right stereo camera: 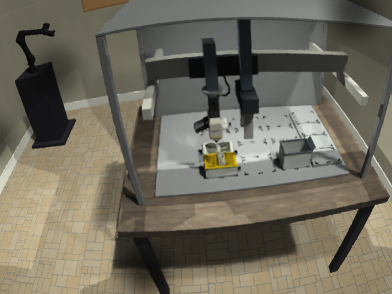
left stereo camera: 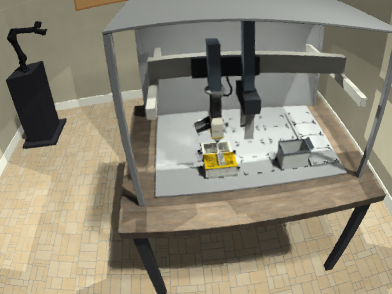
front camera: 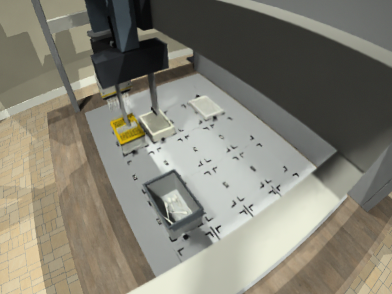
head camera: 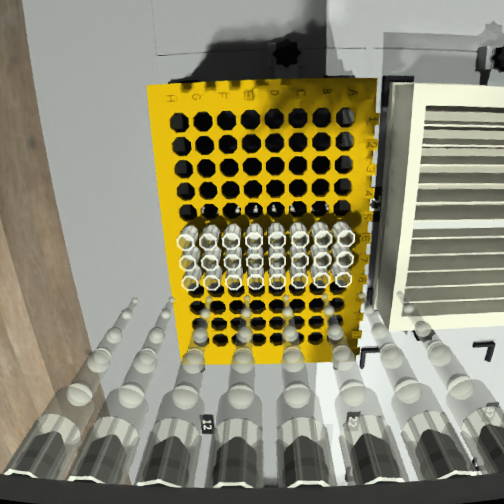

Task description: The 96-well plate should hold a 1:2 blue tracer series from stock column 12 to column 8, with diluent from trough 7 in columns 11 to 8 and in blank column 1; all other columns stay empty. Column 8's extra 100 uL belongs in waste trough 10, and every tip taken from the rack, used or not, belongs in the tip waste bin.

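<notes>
The pipetting head (front camera: 116, 90) (left stereo camera: 217, 129) (right stereo camera: 216, 129) hangs at the tip rack and trough block, with clear tips (head camera: 242, 370) on its eight channels; no blue shows in them. The yellow tip rack (front camera: 129, 131) (head camera: 162, 200) (left stereo camera: 220, 161) (right stereo camera: 220, 161) holds tips in columns 6 to 8; its other columns show open holes. The trough block (front camera: 167, 134) (head camera: 406, 200) stands beside it. The 96-well plate (front camera: 206, 107) lies behind; its well contents are unreadable. The waste bin (front camera: 151, 195) (left stereo camera: 294, 159) (right stereo camera: 295, 159) holds several tips. The parked gripper (front camera: 143, 121) (left stereo camera: 248, 132) is open, its fingers apart.
A black block with the gripper's long fingers hangs beside the head. The grey deck (front camera: 225, 165) (left stereo camera: 175, 175) has black corner marks. Frame posts (left stereo camera: 122, 120) (right stereo camera: 120, 120) stand at its sides. A black pedestal (left stereo camera: 35, 105) with a small arm stands at the left.
</notes>
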